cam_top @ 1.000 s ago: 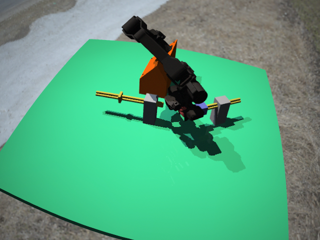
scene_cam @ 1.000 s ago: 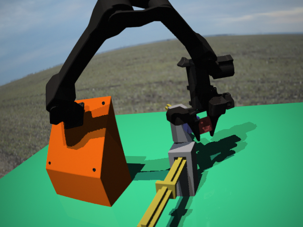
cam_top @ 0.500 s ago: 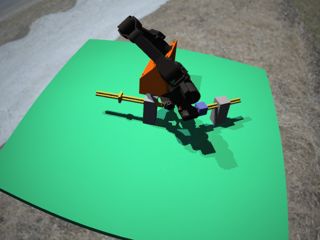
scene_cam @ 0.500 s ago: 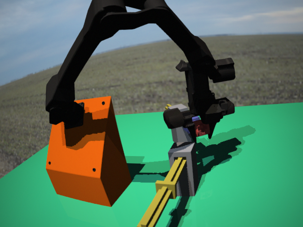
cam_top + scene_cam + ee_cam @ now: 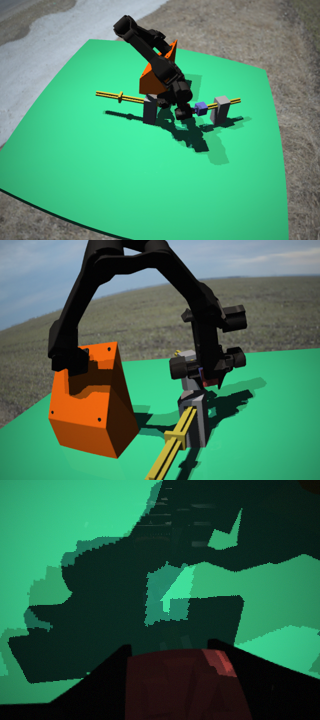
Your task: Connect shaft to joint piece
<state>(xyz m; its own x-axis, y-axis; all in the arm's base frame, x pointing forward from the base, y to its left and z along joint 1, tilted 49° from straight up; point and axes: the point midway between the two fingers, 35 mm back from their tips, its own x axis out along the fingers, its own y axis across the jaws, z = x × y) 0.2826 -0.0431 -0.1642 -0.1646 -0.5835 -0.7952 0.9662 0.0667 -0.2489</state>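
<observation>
The red joint piece lies 4 cm above my gripper tip and 1 cm to the left of it.
</observation>
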